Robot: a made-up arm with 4 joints. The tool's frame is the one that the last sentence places.
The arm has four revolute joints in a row. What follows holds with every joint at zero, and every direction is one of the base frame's. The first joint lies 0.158 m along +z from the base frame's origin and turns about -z. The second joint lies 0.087 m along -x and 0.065 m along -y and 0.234 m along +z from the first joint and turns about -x. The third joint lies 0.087 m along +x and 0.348 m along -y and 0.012 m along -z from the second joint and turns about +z. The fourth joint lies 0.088 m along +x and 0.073 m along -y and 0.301 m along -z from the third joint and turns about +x. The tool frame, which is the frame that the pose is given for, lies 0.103 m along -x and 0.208 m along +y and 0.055 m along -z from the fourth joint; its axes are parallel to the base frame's.
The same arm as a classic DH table. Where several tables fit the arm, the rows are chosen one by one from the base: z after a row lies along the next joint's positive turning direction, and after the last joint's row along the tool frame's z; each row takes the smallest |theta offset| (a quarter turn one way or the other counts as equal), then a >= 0, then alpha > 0; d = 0 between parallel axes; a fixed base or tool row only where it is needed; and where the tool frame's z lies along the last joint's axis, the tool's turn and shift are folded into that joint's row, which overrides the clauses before.
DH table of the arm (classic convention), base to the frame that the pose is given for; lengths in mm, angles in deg. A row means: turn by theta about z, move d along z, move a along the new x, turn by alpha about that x. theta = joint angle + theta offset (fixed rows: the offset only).
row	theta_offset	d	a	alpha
base (fixed)	0	0	0	180
joint 1	90	-392	65	-90
joint 2	0	0	348	-90
joint 3	0	-313	73	-90
joint 4	0	-15	-208	90
tool (fixed)	90	-55	0	0

